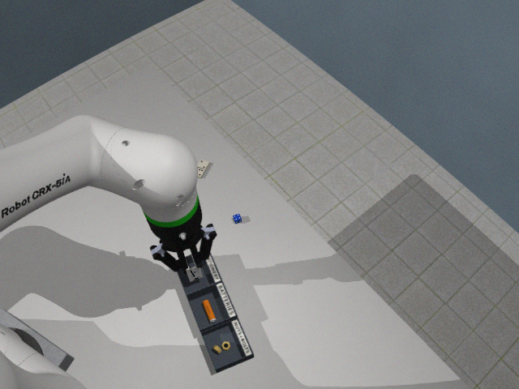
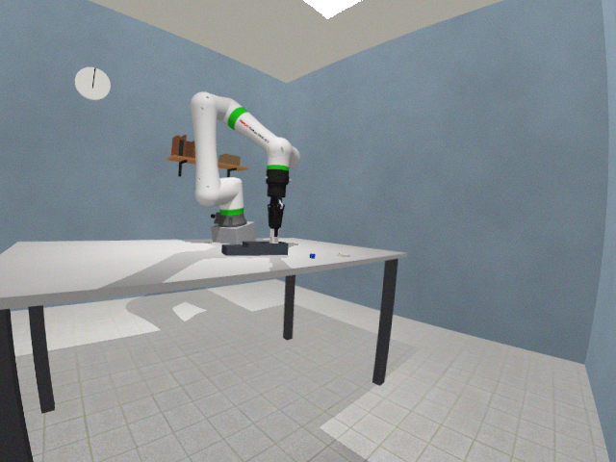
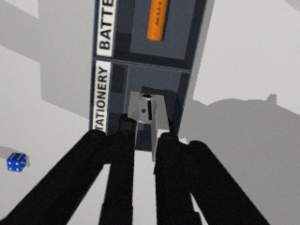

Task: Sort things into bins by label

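Now: the dark three-part bin 8 cm to the right of my hand, 5 cm below it and 2 cm behind it. Also, from my hand: orange battery (8 cm to the right, 6 cm below, 3 cm behind); silver sharpener (3 cm below); blue die (17 cm ahead, 6 cm below, 4 cm to the left).
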